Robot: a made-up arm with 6 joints.
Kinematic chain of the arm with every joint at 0, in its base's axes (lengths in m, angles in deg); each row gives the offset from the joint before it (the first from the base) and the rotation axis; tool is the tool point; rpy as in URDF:
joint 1: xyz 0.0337 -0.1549 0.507 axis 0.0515 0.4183 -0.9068
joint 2: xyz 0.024 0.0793 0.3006 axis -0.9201 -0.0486 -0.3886
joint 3: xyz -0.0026 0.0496 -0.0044 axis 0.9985 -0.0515 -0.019
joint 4: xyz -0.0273 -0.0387 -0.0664 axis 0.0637 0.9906 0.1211
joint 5: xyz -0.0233 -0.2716 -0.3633 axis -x
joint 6: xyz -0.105 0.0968 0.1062 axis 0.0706 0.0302 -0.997
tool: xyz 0.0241 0.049 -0.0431 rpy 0 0 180
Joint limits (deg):
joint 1: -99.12..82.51
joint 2: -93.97..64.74
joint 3: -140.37..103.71
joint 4: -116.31..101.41
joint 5: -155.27..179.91
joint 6: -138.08..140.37
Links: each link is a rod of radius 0.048 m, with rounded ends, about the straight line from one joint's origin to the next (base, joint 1, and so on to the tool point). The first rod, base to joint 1, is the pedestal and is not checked.
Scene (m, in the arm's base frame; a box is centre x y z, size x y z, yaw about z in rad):
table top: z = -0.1
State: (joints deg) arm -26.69 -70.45 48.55 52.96 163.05 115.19
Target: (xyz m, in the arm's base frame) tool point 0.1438 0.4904 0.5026
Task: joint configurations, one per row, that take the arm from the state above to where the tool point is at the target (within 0.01 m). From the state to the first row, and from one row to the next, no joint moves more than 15 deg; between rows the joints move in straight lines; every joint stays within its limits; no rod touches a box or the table.
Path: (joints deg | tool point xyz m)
1: -14.11 -60.75 52.39 38.61 163.00 109.30 | -0.5057 0.1837 0.5257
2: -1.52 -51.05 56.22 24.26 162.95 103.42 | -0.3505 0.3785 0.5682
3: 11.06 -41.35 60.06 9.91 162.90 97.53 | -0.1148 0.4917 0.5623
4: 23.65 -31.65 63.90 -4.44 162.85 91.65 | 0.1438 0.4904 0.5026

